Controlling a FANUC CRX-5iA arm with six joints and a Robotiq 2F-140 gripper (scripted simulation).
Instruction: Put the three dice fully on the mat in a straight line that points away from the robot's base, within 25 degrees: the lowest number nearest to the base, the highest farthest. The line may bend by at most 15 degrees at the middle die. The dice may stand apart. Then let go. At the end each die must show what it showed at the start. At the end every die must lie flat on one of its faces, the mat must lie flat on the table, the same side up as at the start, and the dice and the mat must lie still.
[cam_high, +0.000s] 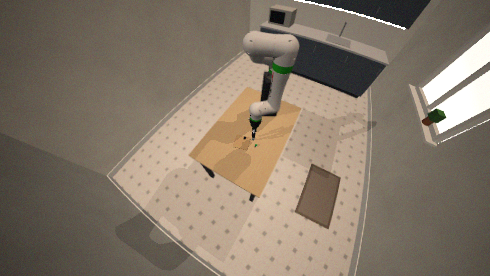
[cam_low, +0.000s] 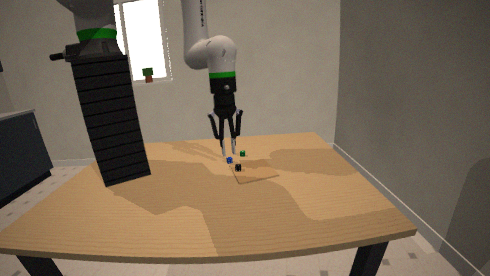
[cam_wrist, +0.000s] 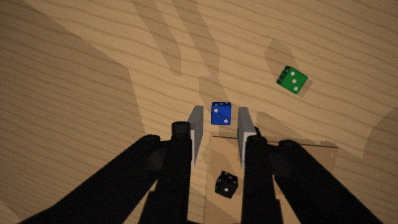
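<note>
Now: the blue die 60 mm below my hand. Also, from my hand: black die: 30 mm ahead, 80 mm to the right, 50 mm below; green die: 60 mm ahead, 50 mm to the left, 60 mm below; tan mat: 80 mm ahead, 80 mm to the right, 70 mm below.
</note>
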